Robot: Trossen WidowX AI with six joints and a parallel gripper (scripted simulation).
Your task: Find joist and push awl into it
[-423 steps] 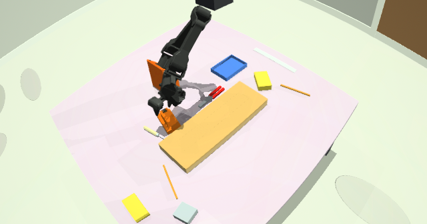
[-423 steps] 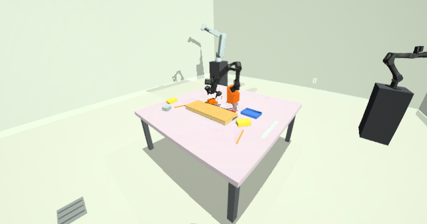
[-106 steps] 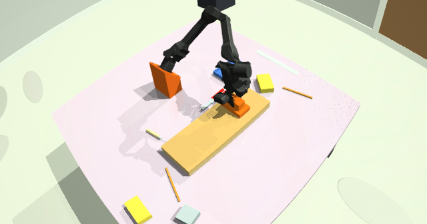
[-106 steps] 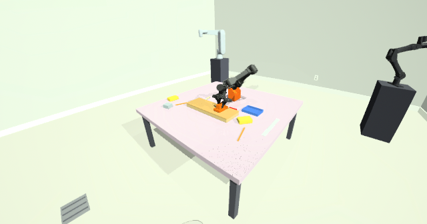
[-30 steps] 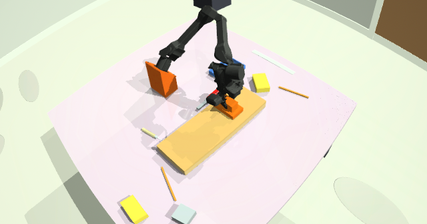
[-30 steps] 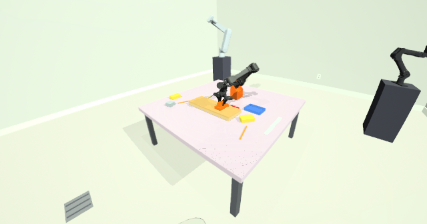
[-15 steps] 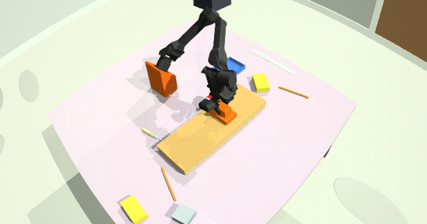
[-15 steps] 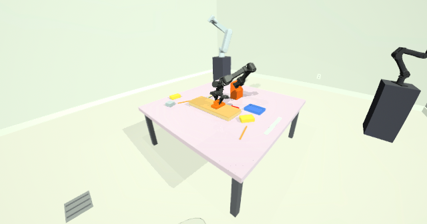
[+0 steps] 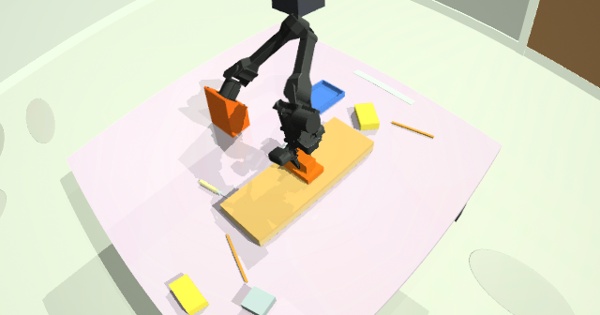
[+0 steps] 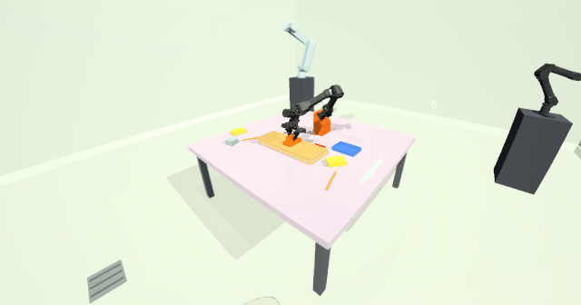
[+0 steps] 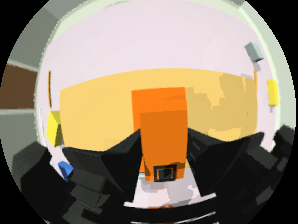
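Now: gripper tip 220 mm past the blue tray, 310 mm to the right of it and 50 mm above it. From my gripper tip the other things lie so: grey block (230 mm ahead, 410 mm to the right, 50 mm below); then awl (160 mm behind, 240 mm to the right, 60 mm below); then orange stud finder (20 mm behind, 20 mm above).
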